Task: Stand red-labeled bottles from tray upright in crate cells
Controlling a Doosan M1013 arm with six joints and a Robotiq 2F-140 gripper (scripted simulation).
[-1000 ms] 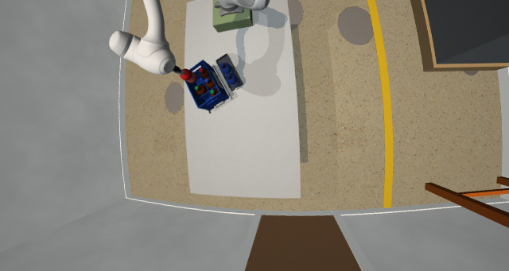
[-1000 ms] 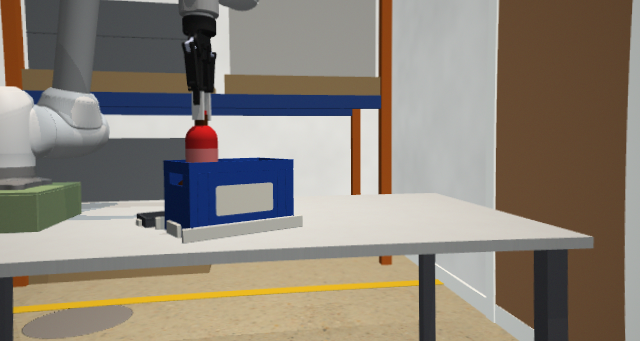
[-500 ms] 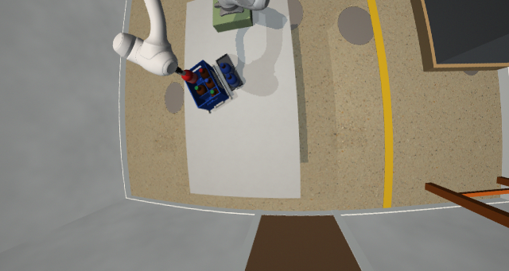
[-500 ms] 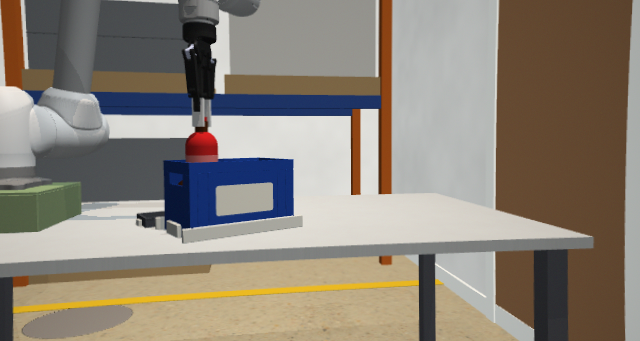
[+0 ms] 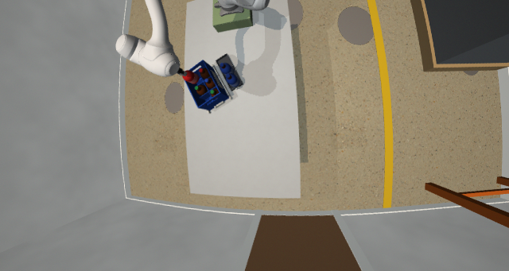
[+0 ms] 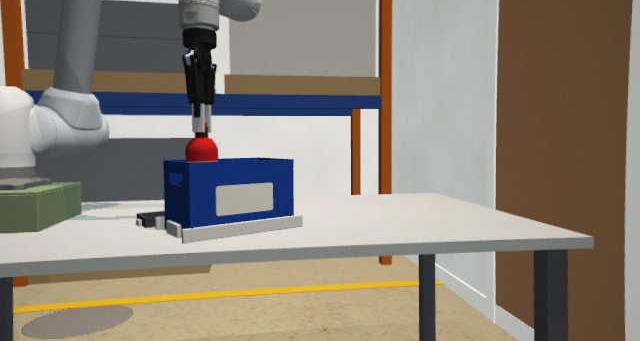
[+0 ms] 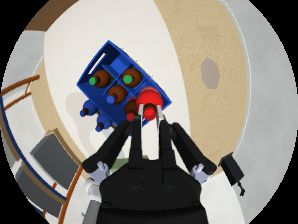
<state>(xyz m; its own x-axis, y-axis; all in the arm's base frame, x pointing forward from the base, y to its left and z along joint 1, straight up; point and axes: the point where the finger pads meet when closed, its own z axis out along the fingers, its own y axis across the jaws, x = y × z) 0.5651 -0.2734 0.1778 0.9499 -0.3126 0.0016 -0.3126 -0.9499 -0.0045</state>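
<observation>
The red-labeled bottle is 90 mm below my hand. The rest, counted from my hand: blue crate (190 mm below, 80 mm to the left, 50 mm ahead).
</observation>
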